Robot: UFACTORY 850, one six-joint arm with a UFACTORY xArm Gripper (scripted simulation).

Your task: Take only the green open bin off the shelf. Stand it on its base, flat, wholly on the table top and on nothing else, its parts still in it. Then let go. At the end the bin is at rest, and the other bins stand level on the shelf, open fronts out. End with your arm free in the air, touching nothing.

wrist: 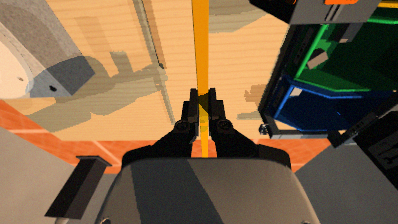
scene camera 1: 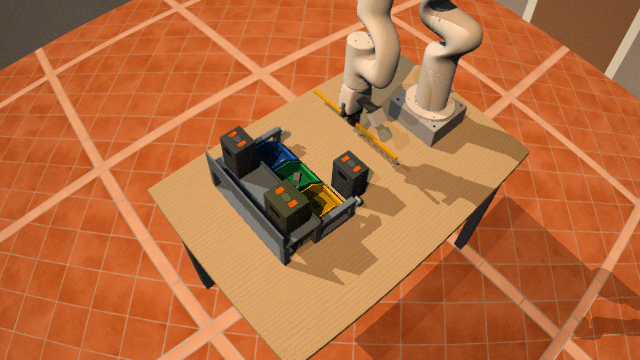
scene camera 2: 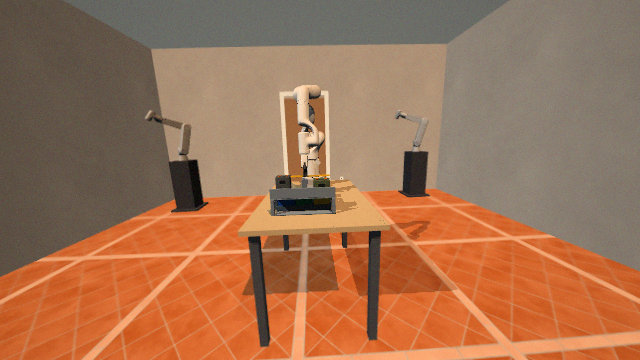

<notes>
In view: my gripper (scene camera 1: 353,122), a blue bin (scene camera 1: 271,152), a yellow bin (scene camera 1: 328,200) and a dark box (scene camera 1: 349,174).
The blue bin shows as well in the wrist view (wrist: 315,109). My gripper is seen too in the wrist view (wrist: 203,98).
</notes>
